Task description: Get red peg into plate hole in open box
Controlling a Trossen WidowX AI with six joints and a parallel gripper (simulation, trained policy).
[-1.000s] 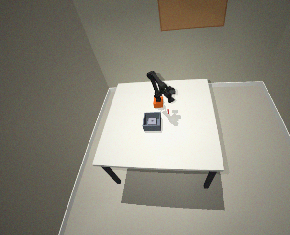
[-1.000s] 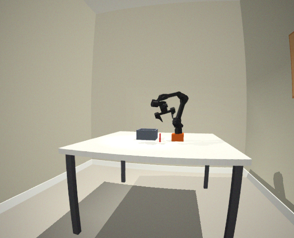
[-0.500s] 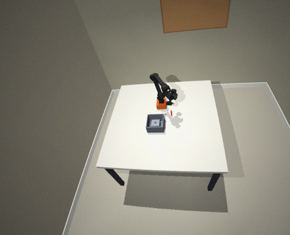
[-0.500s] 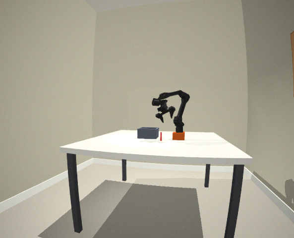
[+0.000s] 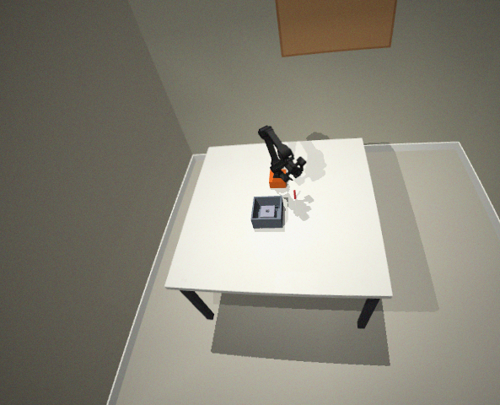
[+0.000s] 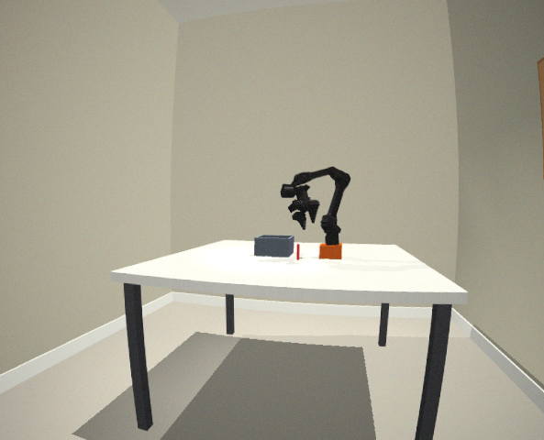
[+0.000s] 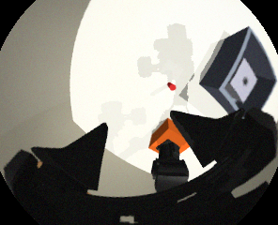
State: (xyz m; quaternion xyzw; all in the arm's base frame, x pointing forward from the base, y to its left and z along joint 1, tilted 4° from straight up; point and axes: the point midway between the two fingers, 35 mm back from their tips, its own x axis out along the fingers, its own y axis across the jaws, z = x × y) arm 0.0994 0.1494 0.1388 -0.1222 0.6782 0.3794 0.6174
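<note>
Now: gripper tip 130 mm above the red peg, 60 mm short of it and 20 mm to the left of it. From my gripper tip the other things lie so: grey box 220 mm ahead, 180 mm to the right, 140 mm below; then light plate 220 mm ahead, 180 mm to the right, 120 mm below.
</note>
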